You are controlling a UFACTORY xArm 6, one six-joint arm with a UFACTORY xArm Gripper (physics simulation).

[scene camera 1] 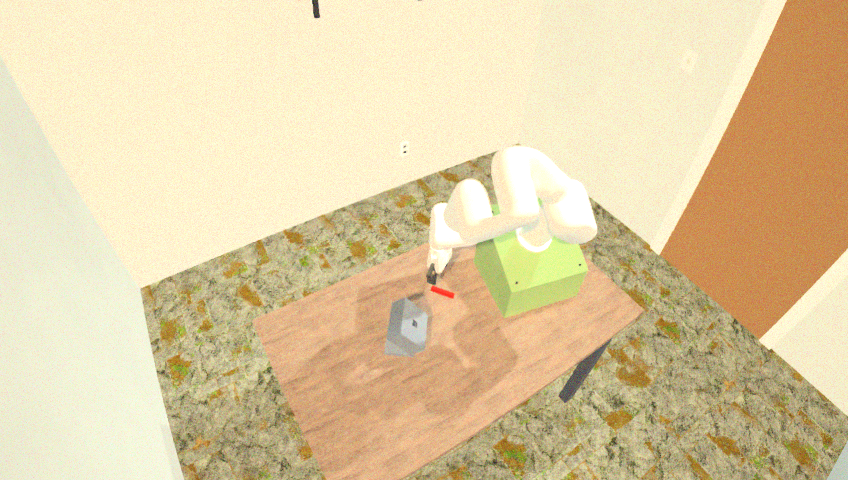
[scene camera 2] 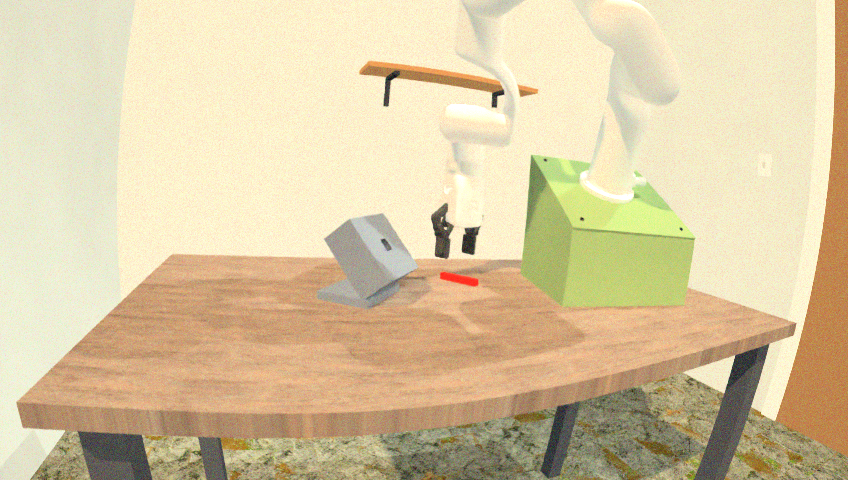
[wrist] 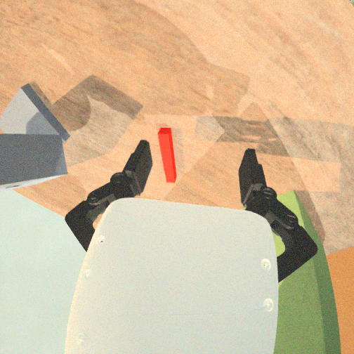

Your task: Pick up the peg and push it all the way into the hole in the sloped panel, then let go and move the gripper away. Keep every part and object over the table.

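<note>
The red peg lies flat on the table, between the grey block and the green base. The grey block with the sloped panel stands on the table; its small dark hole shows in both scene views. My gripper is open and empty, above the table on the far side of the peg. In the wrist view the peg shows between the two fingers, nearer the left one, and lies lower than the fingertips.
The green base carries the arm at the right of the wooden table. In the second scene view a wall shelf hangs behind the arm. The table's far edge runs behind the gripper.
</note>
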